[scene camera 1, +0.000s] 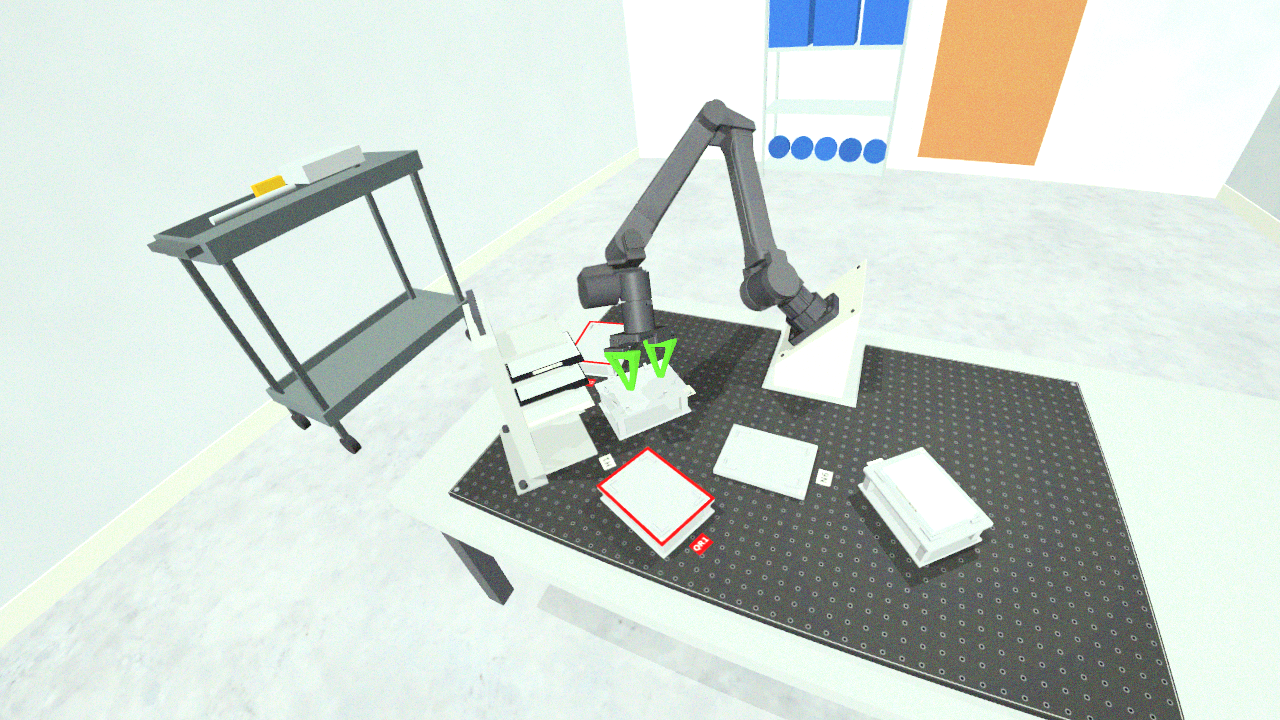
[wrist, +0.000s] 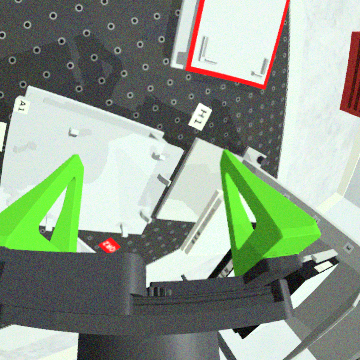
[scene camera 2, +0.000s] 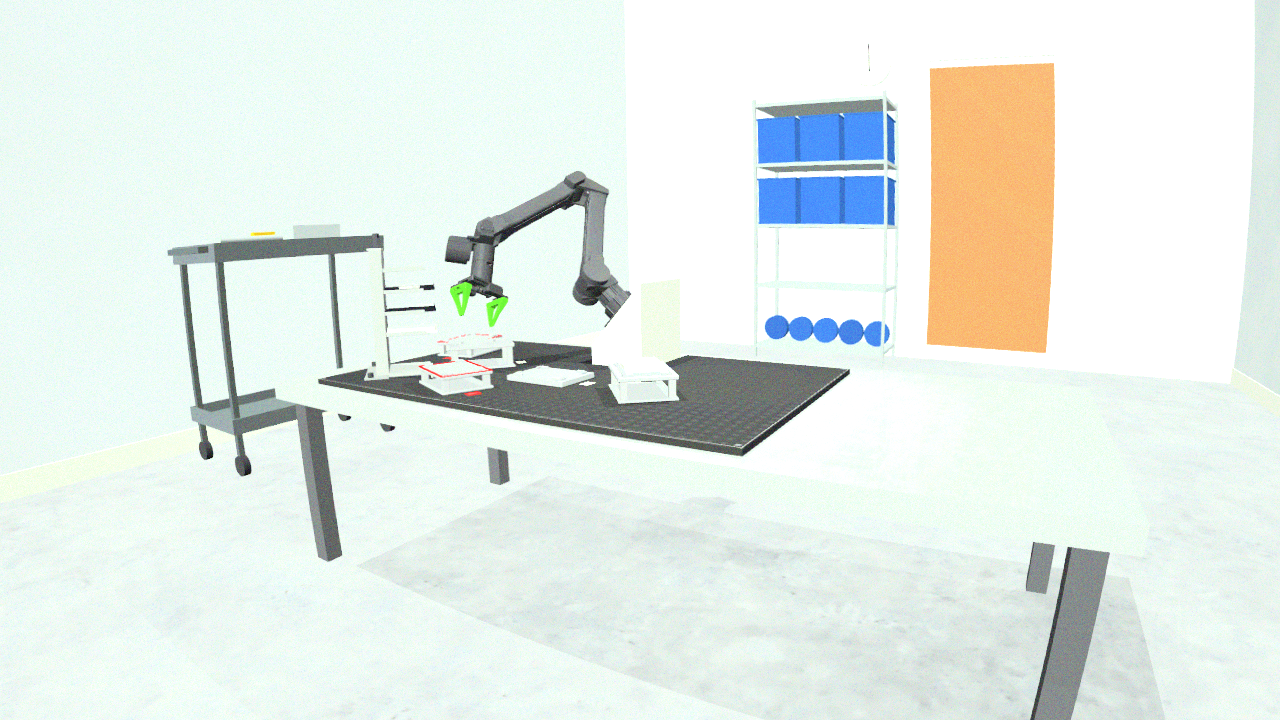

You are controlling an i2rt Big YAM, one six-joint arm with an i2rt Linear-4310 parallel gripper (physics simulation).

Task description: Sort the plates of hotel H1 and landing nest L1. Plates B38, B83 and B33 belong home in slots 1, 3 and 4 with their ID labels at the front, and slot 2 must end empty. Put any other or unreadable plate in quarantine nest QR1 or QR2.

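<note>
My gripper is open and empty, above the raised white stand A1, beside hotel H1. The hotel holds two dark-edged pieces at middle levels; the upper one shows a white strip. White pieces show above and below them; I cannot tell shelves from plates, nor read IDs. Nest QR1, red-outlined, carries no visible plate. Nest QR2 is partly hidden behind the gripper. A raised nest at right bears a white plate; no L1 label is readable.
A low white block lies mid-mat beside a small label. The arm's slanted white mount stands at the back of the dark mat. A grey cart stands beyond the table's left side.
</note>
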